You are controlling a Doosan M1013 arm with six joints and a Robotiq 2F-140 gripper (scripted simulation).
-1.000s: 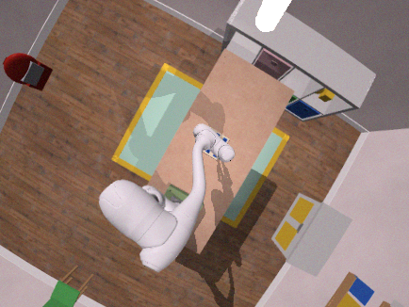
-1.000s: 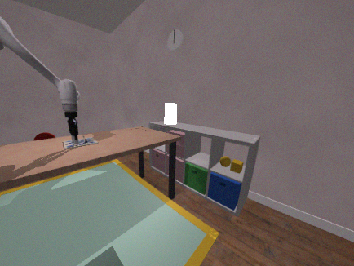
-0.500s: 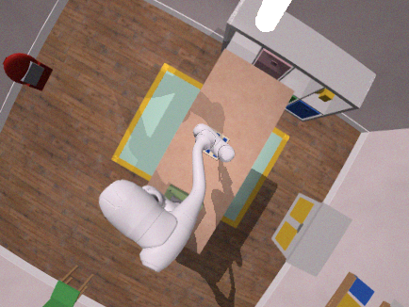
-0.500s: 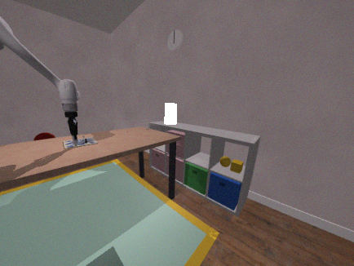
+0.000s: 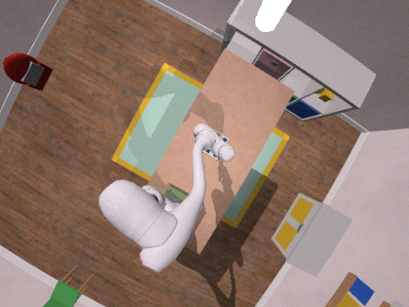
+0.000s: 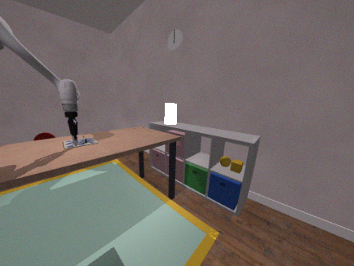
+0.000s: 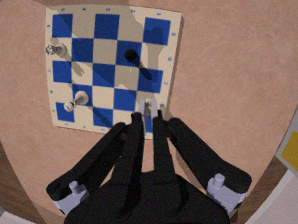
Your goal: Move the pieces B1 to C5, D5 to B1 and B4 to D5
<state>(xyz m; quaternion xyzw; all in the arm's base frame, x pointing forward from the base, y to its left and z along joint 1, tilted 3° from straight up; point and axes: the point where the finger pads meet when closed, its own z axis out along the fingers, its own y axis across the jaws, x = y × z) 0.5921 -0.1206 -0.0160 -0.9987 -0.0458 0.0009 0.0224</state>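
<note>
My gripper is now 80 mm short of the dark chess piece, 30 mm to the right of it and 30 mm above it. Also, from my hand: chessboard 70 mm to the left, 50 mm below, 50 mm ahead.
</note>
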